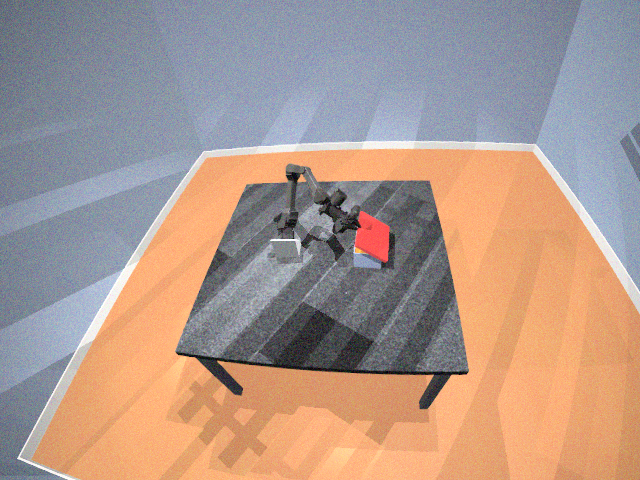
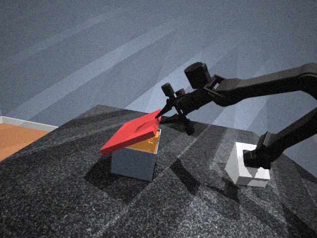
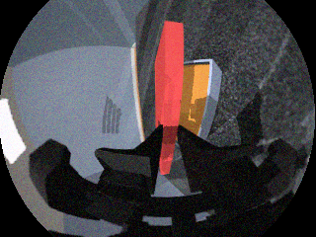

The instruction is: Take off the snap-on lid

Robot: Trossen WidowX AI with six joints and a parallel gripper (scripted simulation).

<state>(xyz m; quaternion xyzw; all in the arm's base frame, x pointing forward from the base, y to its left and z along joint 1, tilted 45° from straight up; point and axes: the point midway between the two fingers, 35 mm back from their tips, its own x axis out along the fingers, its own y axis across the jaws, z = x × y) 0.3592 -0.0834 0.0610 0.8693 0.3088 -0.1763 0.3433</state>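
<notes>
My gripper tip is now 7 cm short of the red lid, 1 cm to the left of it and 4 cm above it. Round my gripper tip: grey-blue storage box 5 cm ahead, 12 cm below.
</notes>
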